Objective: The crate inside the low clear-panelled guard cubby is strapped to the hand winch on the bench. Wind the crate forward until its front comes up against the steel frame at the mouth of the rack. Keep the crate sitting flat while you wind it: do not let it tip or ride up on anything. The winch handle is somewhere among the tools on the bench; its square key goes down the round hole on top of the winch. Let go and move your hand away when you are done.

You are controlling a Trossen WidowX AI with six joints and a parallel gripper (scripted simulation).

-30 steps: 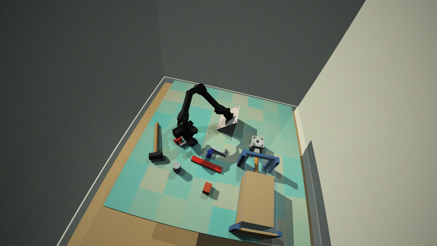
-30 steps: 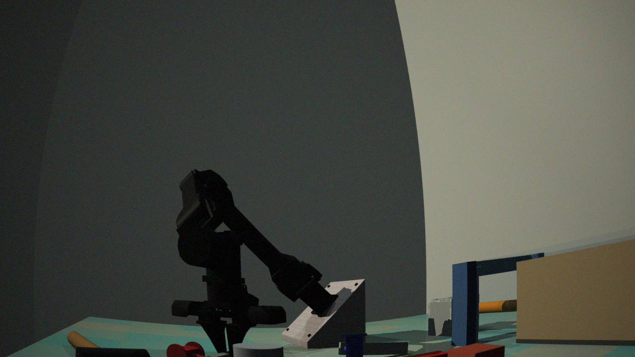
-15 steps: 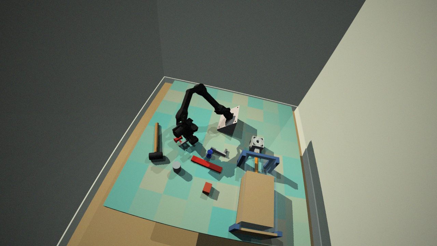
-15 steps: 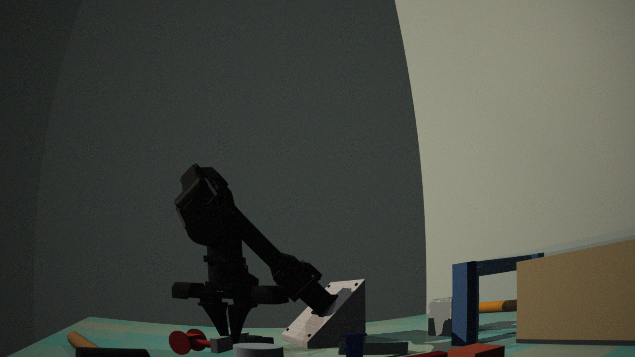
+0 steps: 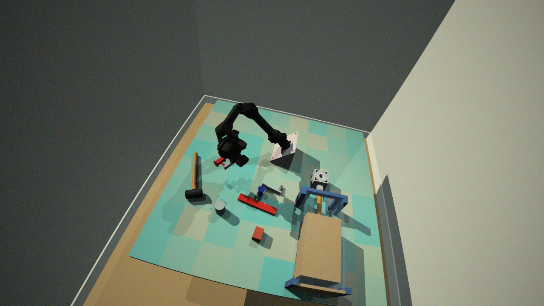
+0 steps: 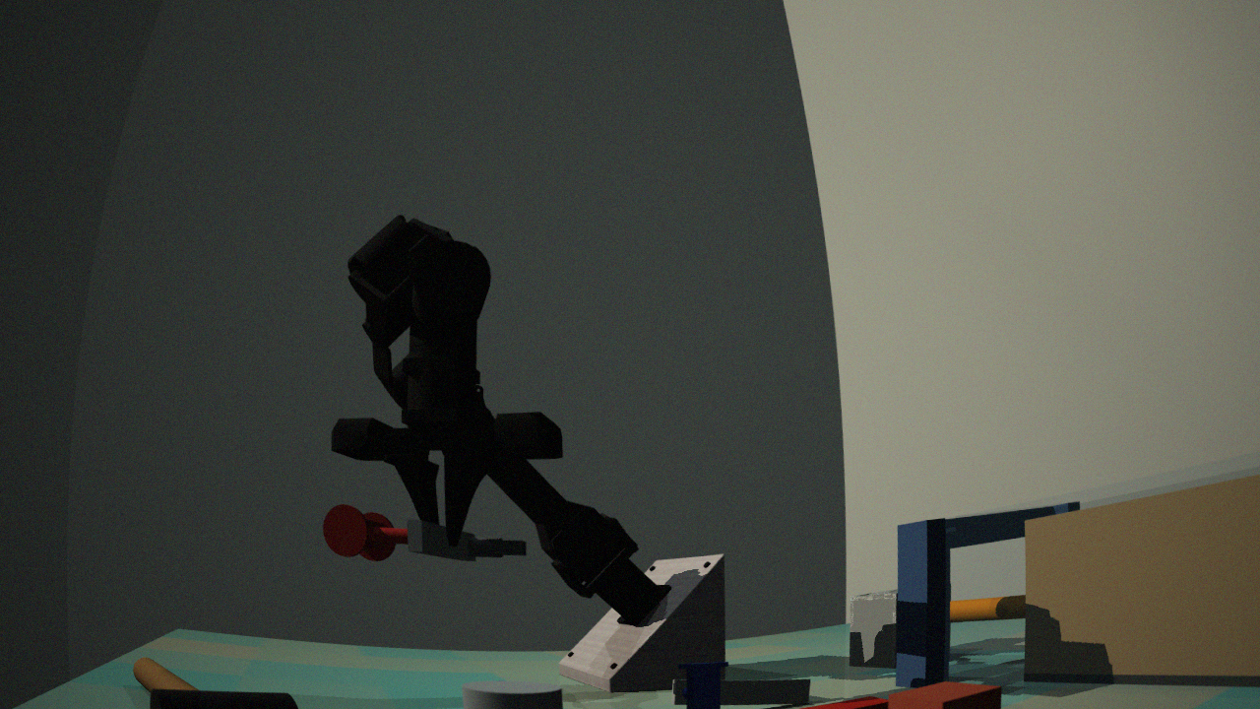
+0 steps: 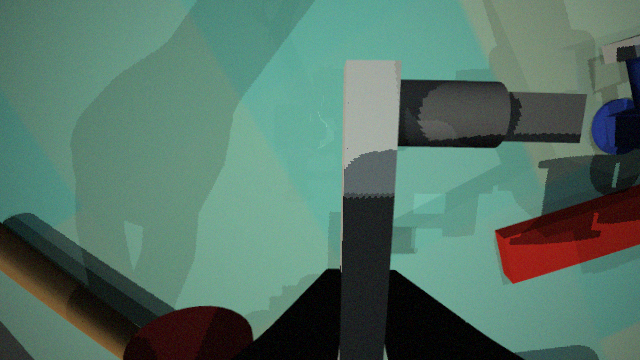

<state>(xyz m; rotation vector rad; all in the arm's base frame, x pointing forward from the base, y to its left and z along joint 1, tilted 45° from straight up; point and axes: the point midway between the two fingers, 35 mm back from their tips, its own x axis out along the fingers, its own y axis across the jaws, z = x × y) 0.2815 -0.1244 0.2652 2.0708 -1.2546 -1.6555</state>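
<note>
The red knob is 2 cm ahead of my gripper tip and 6 cm to the right of it. The rest, counted from my gripper tip: blue knob 5 cm ahead, 19 cm to the left, 13 cm below; then winch handle 1 cm ahead, 1 cm to the right; then blue-knobbed crank 3 cm ahead, 23 cm to the left, 14 cm below.
</note>
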